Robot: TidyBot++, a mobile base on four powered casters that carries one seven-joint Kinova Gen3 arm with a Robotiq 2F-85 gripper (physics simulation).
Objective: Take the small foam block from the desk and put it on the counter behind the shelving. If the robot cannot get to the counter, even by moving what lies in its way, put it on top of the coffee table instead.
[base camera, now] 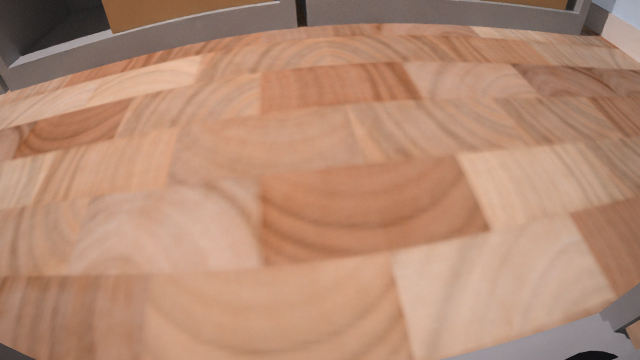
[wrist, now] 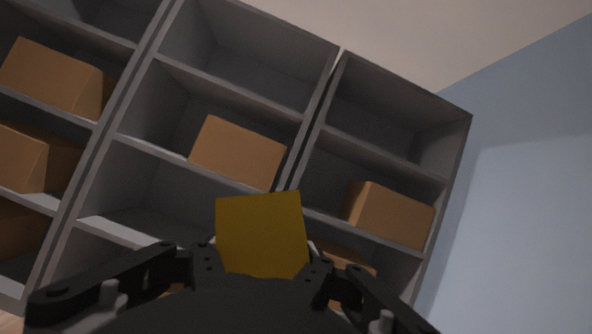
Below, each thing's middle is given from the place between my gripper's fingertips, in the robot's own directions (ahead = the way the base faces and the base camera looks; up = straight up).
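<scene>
Small yellow foam block (wrist: 263, 235): 2 cm behind my hand.
</scene>
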